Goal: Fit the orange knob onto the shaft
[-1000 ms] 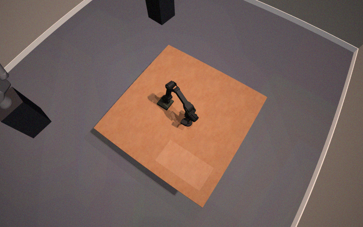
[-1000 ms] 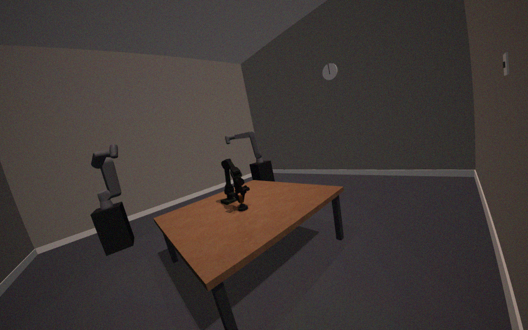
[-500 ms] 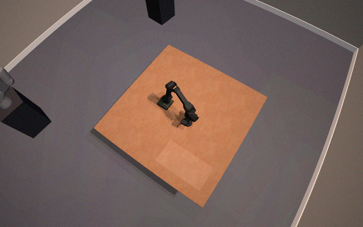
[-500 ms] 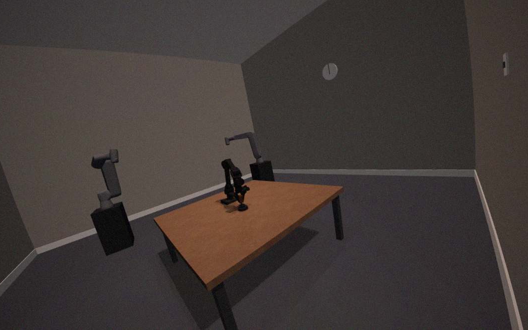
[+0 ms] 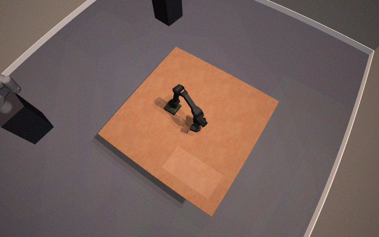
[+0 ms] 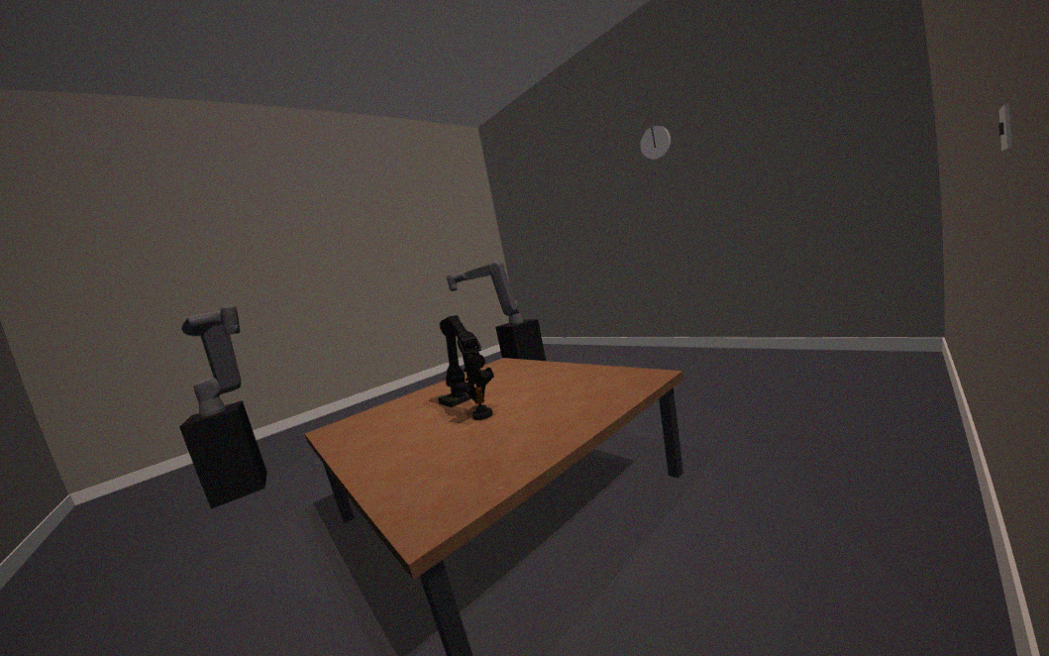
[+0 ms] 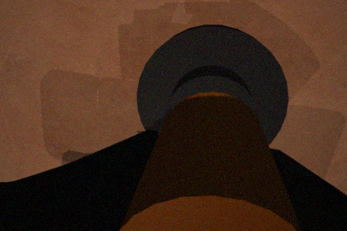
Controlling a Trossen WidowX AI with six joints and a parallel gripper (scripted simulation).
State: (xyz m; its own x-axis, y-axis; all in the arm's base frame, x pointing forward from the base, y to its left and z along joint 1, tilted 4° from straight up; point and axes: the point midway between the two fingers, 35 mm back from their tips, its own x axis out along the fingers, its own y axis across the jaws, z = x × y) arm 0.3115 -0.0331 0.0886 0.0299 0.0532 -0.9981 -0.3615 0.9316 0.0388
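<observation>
The orange knob lies 20 mm above my gripper tip. Round my gripper tip: pedestal 40 mm below.
</observation>
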